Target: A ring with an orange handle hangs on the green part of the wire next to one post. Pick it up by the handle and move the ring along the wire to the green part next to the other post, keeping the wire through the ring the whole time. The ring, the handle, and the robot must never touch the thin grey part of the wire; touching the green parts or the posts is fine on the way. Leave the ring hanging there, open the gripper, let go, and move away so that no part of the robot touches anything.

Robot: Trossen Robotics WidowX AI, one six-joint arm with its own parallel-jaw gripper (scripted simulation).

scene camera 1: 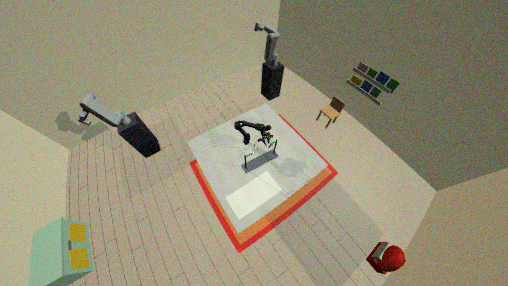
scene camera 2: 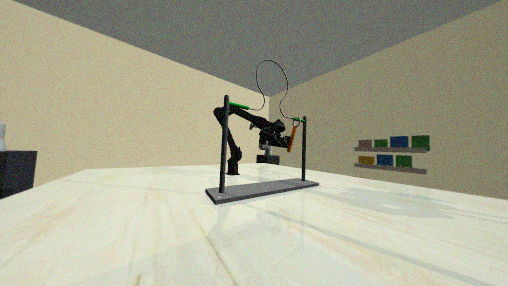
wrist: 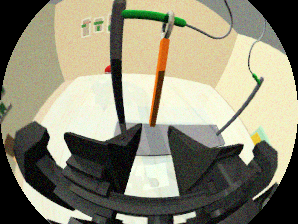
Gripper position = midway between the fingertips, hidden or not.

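There is a ring (wrist: 163, 57) that I can see, and I can see my own gripper (wrist: 155, 128) as well.
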